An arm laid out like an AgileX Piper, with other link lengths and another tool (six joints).
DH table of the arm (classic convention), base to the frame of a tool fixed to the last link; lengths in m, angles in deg. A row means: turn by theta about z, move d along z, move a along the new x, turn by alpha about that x. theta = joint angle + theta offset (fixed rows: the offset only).
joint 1: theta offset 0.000  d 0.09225  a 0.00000  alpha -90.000
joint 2: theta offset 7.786  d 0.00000  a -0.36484  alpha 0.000
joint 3: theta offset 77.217  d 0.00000  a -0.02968  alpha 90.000
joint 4: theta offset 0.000  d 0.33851  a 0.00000  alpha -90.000
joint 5: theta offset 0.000  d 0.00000  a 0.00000  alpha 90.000
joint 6: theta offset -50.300  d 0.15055  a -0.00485  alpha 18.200
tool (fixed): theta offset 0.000  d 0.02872  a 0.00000  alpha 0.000
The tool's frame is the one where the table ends.
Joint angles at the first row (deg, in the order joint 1, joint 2, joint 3, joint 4, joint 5, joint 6):
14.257, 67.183, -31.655, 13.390, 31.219, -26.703
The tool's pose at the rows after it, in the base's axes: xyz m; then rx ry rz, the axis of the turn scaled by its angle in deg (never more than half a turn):
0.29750 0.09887 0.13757 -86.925 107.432 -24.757
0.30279 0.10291 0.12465 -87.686 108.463 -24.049
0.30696 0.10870 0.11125 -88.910 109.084 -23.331
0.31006 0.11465 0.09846 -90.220 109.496 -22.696
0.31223 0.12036 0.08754 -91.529 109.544 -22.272
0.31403 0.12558 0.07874 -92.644 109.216 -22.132
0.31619 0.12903 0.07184 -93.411 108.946 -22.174
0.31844 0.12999 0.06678 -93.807 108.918 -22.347
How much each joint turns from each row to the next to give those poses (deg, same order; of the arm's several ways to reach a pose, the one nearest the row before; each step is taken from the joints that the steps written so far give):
0.136, 2.562, -0.052, 0.522, -1.422, 0.042
0.557, 2.844, -0.065, 0.402, -1.497, 0.039
0.931, 2.870, -0.077, 0.265, -1.531, 0.035
0.989, 2.672, -0.077, 0.201, -1.440, 0.021
0.989, 2.261, -0.075, 0.043, -1.318, 0.014
0.934, 1.831, -0.039, -0.076, -1.351, 0.004
0.591, 1.502, -0.099, -0.102, -1.151, -0.036
0.146, 1.113, -0.102, -0.122, -0.824, -0.068

